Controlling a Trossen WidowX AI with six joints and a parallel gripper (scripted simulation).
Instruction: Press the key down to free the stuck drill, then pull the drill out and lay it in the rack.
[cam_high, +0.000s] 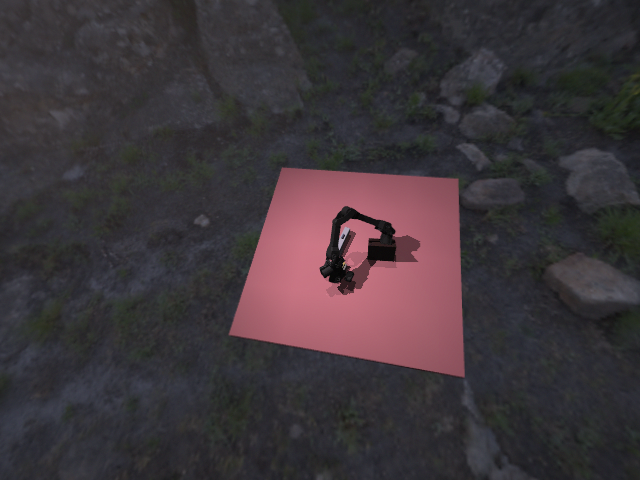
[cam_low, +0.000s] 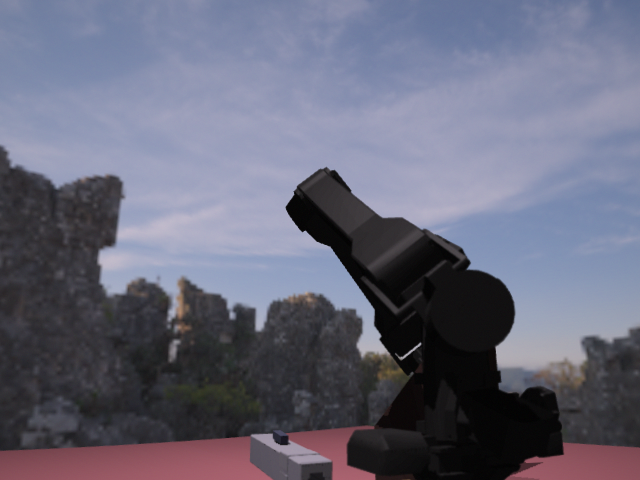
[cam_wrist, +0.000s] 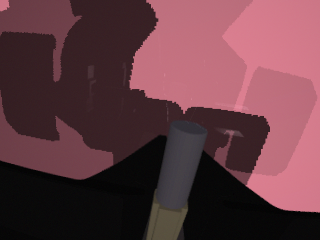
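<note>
The drill is 1 cm behind my gripper tip, 4 cm to the right of it and 4 cm above it. Also, from my gripper tip: small dark key (2 cm ahead, 26 cm to the right, 4 cm above); grey block (2 cm ahead, 23 cm to the right, 4 cm above); dark rack (1 cm behind, 5 cm to the right, 1 cm above).
</note>
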